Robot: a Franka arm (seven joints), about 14 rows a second.
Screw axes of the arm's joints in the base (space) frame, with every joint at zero. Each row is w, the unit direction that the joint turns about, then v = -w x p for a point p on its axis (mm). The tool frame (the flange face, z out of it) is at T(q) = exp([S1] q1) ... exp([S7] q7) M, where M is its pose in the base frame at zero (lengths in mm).
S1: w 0 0 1 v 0 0 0
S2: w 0 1 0 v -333 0 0
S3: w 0 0 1 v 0 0 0
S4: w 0 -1 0 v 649 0 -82.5
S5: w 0 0 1 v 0 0 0
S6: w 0 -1 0 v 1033 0 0
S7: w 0 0 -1 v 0 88 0
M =
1 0 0 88
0 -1 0 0
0 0 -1 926
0 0 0 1
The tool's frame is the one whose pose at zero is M.
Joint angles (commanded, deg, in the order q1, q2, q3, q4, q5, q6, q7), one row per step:
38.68, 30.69, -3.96, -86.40, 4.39, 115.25, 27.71
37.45, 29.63, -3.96, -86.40, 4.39, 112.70, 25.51
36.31, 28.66, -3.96, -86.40, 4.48, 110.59, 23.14
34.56, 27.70, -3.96, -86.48, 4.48, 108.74, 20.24
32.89, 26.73, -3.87, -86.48, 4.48, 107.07, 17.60
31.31, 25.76, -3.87, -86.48, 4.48, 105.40, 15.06
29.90, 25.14, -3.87, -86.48, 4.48, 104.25, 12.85
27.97, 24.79, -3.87, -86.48, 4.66, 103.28, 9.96
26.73, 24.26, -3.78, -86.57, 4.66, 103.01, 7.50
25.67, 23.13, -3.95, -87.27, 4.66, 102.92, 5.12
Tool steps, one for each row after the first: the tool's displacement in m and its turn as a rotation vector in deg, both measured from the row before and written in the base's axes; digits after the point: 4 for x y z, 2 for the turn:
0.0040, -0.0150, 0.0091, -0.60, 1.30, 1.05
0.0036, -0.0137, 0.0087, -0.27, 1.08, 1.26
0.0072, -0.0199, 0.0083, -0.14, 0.91, 1.21
0.0060, -0.0182, 0.0092, 0.06, 0.72, 1.10
0.0052, -0.0182, 0.0092, 0.06, 0.70, 1.01
0.0049, -0.0159, 0.0058, 0.11, 0.53, 0.83
0.0076, -0.0209, 0.0029, 0.34, 0.69, 0.91
0.0043, -0.0129, 0.0051, 0.49, -0.10, 1.29
0.0020, -0.0146, 0.0074, 0.47, -0.31, 1.13

